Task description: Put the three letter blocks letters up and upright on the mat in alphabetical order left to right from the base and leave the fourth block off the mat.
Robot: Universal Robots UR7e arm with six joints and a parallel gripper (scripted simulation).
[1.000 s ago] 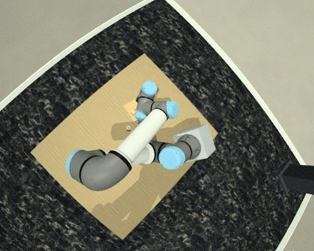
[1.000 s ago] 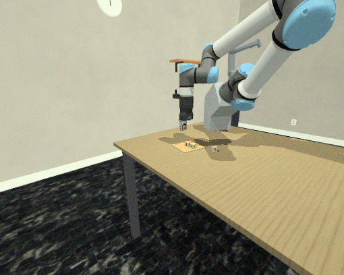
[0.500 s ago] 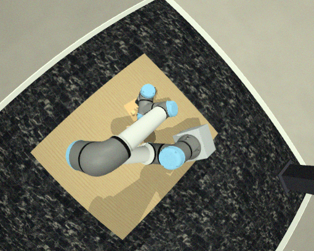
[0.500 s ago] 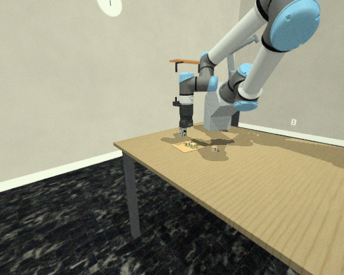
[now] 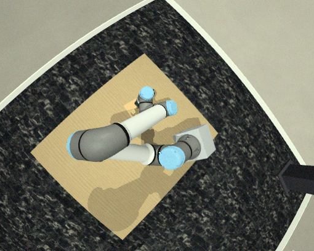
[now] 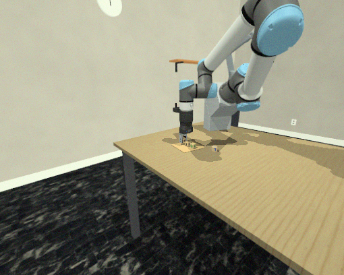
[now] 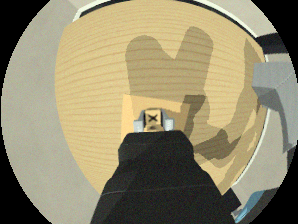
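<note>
My gripper is now 1 cm past the mat, 4 cm to the right of it and 3 cm above it.
</note>
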